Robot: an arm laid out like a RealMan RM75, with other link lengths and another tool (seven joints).
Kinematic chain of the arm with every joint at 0, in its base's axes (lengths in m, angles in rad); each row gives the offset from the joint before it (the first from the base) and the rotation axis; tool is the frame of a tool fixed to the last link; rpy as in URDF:
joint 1: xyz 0 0 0.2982 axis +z
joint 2: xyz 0 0 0 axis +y
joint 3: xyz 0 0 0.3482 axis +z
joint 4: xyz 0 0 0 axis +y
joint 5: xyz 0 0 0.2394 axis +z
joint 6: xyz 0 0 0 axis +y
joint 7: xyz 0 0 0.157 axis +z
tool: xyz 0.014 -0.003 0.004 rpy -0.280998 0 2.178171
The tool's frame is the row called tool.
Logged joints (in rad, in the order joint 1, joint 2, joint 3, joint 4, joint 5, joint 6, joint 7), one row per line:
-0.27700, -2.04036, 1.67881, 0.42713, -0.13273, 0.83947, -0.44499
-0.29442, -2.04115, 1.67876, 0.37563, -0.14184, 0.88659, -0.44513
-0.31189, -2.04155, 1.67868, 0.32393, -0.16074, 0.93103, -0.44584
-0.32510, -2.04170, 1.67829, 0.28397, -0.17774, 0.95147, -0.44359
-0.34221, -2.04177, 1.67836, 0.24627, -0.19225, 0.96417, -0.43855
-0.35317, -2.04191, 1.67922, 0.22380, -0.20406, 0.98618, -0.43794
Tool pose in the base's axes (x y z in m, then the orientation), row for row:
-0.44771, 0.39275, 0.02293, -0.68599, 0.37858, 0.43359, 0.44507
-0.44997, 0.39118, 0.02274, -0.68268, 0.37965, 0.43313, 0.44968
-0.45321, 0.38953, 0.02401, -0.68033, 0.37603, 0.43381, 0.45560
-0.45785, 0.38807, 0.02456, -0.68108, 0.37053, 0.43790, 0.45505
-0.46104, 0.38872, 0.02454, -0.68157, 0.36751, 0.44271, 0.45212
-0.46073, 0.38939, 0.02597, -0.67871, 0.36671, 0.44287, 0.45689
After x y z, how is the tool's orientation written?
As a quaternion, x y z w.
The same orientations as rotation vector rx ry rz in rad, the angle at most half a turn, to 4 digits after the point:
-1.6999, 0.9381, 1.0745
-1.6882, 0.9388, 1.0711
-1.6779, 0.9274, 1.0699
-1.6802, 0.9141, 1.0803
-1.6836, 0.9078, 1.0936
-1.6730, 0.9039, 1.0916

